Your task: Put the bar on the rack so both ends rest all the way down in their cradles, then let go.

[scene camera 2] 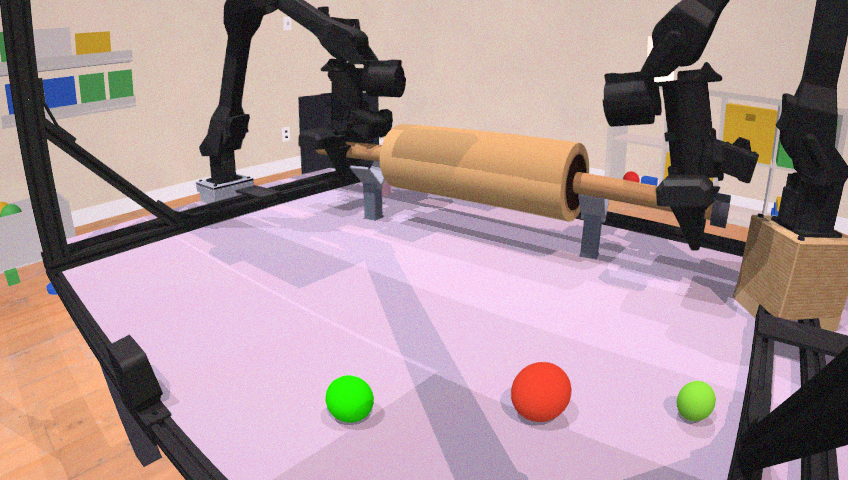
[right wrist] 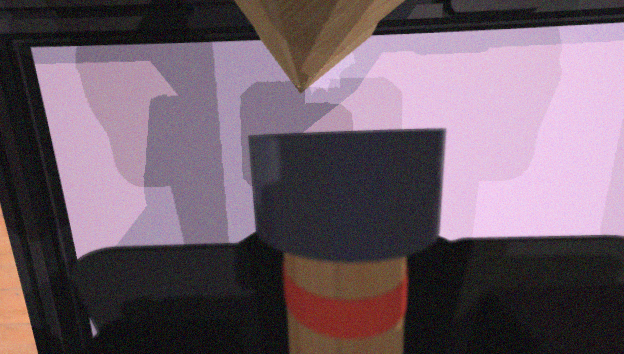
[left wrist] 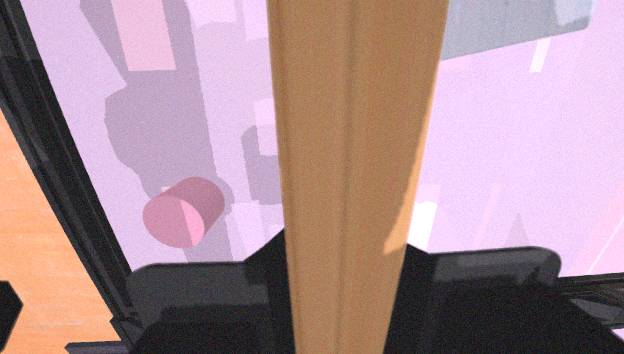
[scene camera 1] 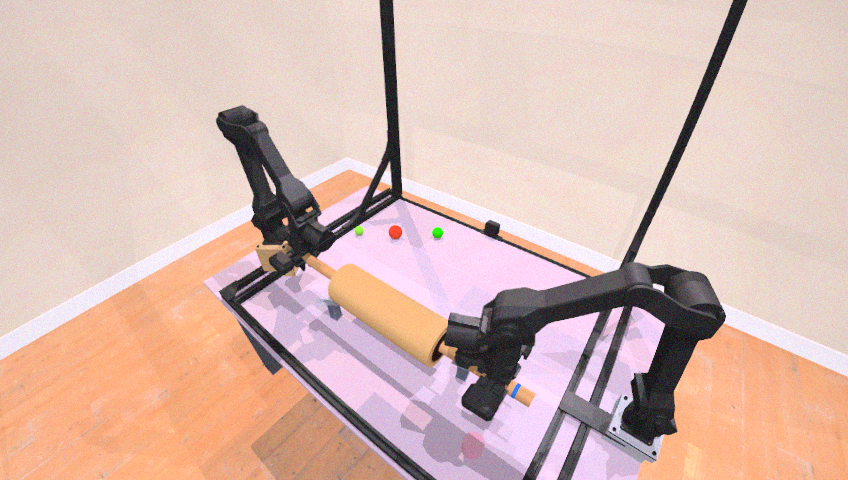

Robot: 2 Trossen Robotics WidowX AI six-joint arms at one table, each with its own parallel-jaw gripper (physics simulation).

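Places are measured from the left arm's base along level axes (x ahead, y left, z up), in centimetres.
Where they show: left gripper, fingertip midpoint: [scene camera 2: 346, 178] [scene camera 1: 495, 393]; right gripper, fingertip midpoint: [scene camera 2: 696, 247] [scene camera 1: 306, 268]; left arm's base, link origin: [scene camera 2: 224, 179] [scene camera 1: 639, 424]; right arm's base, link origin: [scene camera 2: 805, 228] [scene camera 1: 275, 238].
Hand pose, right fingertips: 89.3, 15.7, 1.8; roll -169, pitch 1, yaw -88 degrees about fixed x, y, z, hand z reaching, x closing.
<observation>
Each offset is from my right fingertips to the centre of the thing, as dx, dy, dz. "pt": to the spot under its first point.
The bar, a tan shaft with a thick roller [scene camera 1: 386, 312] [scene camera 2: 476, 169] [left wrist: 352, 125], lies roughly level over the rack's two grey cradle posts {-16.2, +3.0, -2.9} [scene camera 1: 335, 310] {-52.7, -4.9, -2.9} [scene camera 2: 373, 205] [scene camera 2: 590, 233]. In scene camera 2 its shaft shows at the cradle tops; whether it is seated cannot be told. One cradle {pt -53.5, -7.6, +2.7} [left wrist: 510, 27] shows beside the shaft in the left wrist view. My left gripper [scene camera 1: 495, 380] [scene camera 2: 340, 155] [left wrist: 324, 218] is shut on the shaft near the blue-banded end. My right gripper [scene camera 1: 297, 261] [scene camera 2: 687, 199] [right wrist: 346, 245] is shut on the shaft by the red band, close to the dark end cap {pt +2.4, +0.2, +7.4} [right wrist: 347, 195].
A pink cylinder {-63.8, +7.4, -4.1} [scene camera 1: 473, 444] [left wrist: 182, 215] stands near the left arm's end. A green ball {-15.9, -42.2, -4.1} [scene camera 1: 437, 233] [scene camera 2: 349, 399], a red ball {-4.8, -32.6, -3.6} [scene camera 1: 395, 231] [scene camera 2: 540, 391] and a lime ball {+6.5, -25.7, -4.3} [scene camera 1: 358, 230] [scene camera 2: 695, 401] lie on the table. A wooden block [scene camera 2: 797, 279] [right wrist: 310, 40] supports the right arm.
</observation>
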